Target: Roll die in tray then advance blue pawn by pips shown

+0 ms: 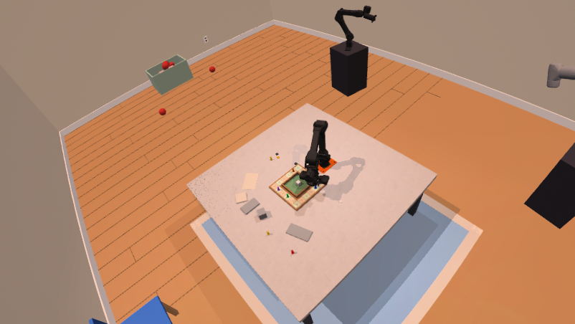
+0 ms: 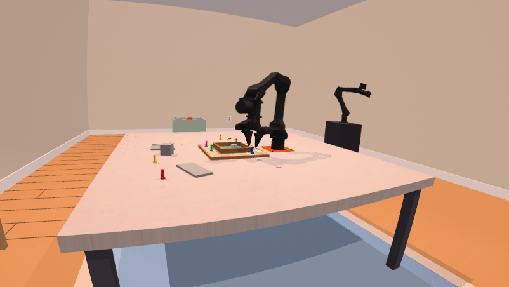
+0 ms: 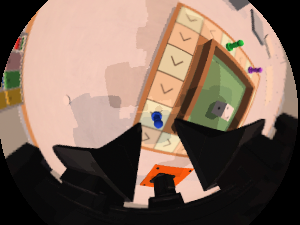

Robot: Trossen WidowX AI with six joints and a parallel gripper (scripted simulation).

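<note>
My gripper tip is 20 mm above the blue pawn. Round my gripper tip: orange pawn: 230 mm to the right, 30 mm ahead, 20 mm below; then purple pawn: 210 mm ahead, 150 mm to the right, 20 mm below; then green pawn: 190 mm ahead, 60 mm to the right, 20 mm below.
</note>
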